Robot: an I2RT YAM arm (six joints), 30 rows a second.
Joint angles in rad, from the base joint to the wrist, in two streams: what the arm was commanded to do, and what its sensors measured. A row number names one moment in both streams.
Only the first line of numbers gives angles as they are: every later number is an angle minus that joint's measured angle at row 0.
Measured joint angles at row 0:
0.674, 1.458, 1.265, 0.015, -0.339, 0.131
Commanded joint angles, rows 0 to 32:
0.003, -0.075, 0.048, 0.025, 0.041, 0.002
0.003, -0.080, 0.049, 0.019, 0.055, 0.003
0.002, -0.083, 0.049, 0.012, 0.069, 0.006
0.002, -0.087, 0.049, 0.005, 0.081, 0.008
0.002, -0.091, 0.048, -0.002, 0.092, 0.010
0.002, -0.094, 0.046, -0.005, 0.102, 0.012
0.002, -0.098, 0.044, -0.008, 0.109, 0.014
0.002, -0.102, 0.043, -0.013, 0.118, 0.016
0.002, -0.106, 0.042, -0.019, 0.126, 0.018
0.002, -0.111, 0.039, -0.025, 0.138, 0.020
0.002, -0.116, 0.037, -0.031, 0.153, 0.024
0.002, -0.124, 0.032, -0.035, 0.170, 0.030
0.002, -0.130, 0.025, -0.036, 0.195, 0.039
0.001, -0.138, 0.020, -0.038, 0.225, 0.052
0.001, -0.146, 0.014, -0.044, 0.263, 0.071
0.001, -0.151, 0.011, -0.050, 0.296, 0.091
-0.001, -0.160, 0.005, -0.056, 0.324, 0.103
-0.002, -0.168, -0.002, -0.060, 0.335, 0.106
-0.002, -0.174, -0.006, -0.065, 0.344, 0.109
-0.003, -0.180, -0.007, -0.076, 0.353, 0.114
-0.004, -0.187, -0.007, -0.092, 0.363, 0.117
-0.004, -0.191, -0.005, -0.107, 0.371, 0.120
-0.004, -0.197, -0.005, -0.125, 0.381, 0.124
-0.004, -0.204, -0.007, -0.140, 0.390, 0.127
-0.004, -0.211, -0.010, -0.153, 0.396, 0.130
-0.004, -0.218, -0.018, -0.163, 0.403, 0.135
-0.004, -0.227, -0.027, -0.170, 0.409, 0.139
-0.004, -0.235, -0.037, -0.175, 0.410, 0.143
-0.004, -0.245, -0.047, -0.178, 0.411, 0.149
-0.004, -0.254, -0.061, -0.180, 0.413, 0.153
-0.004, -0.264, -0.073, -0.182, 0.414, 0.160
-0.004, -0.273, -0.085, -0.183, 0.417, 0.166
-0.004, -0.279, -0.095, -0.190, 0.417, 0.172
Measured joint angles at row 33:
-0.002, -0.227, -0.094, -0.209, 0.385, 0.135
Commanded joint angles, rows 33 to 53:
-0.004, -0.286, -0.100, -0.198, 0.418, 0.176
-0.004, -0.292, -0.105, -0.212, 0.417, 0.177
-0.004, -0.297, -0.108, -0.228, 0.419, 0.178
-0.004, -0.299, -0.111, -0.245, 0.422, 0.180
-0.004, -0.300, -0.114, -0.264, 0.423, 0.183
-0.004, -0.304, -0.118, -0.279, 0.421, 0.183
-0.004, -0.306, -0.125, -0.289, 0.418, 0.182
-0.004, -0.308, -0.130, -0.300, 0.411, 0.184
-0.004, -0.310, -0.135, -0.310, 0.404, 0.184
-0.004, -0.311, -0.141, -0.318, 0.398, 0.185
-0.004, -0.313, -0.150, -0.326, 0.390, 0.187
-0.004, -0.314, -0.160, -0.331, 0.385, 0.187
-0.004, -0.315, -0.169, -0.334, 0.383, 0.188
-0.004, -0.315, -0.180, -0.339, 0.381, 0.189
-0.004, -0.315, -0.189, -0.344, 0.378, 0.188
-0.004, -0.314, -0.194, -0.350, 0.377, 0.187
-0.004, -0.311, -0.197, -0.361, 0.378, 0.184
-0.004, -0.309, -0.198, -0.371, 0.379, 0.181
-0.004, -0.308, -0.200, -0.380, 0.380, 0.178
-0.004, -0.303, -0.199, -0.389, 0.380, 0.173
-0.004, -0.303, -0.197, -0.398, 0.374, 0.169
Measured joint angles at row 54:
-0.002, -0.276, -0.219, -0.407, 0.386, 0.169
